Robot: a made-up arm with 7 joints.
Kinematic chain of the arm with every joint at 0, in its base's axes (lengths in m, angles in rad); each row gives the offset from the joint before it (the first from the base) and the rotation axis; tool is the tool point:
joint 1: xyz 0 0 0.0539 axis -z
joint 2: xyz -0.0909 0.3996 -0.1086 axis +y
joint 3: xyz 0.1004 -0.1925 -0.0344 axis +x
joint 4: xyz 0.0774 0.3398 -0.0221 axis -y
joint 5: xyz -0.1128 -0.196 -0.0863 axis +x
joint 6: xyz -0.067 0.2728 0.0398 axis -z
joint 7: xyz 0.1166 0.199 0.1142 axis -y
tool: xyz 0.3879 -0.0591 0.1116
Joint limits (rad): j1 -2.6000..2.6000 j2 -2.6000..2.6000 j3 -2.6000..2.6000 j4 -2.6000..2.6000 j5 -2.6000..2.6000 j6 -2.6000..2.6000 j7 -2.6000..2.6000
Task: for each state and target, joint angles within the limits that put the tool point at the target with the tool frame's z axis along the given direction. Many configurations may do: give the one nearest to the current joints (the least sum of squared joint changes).
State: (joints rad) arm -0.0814 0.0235 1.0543 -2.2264 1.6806 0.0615 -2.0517
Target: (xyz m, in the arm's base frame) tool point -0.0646 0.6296 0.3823 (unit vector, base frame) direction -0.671 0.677 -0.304
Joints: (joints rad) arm -0.5753 -0.2712 0.9610 -2.1709 1.3277 -0.3822 -1.8314
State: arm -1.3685 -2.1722 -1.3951 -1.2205 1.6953 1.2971 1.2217
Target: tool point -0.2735 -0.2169 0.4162 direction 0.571 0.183 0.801
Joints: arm -1.0959 -1.4283 -1.3852 -1.6892 1.3386 1.9487 1.5793
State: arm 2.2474 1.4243 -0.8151 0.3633 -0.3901 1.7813 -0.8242
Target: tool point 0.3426 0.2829 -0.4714 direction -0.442 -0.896 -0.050
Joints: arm 1.9400 1.7492 -0.7284 0.9024 -0.3539 1.0854 -1.3315
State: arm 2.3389 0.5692 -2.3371 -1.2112 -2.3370 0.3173 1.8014
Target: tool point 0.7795 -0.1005 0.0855 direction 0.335 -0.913 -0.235
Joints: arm 2.6000 0.7073 -2.2292 -1.7324 -2.6000 0.4276 1.9986
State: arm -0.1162 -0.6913 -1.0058 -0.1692 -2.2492 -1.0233 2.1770
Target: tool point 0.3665 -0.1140 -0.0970 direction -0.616 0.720 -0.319
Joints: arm 0.0756 -1.3849 -1.4200 0.5817 -2.0710 -1.6631 2.5824
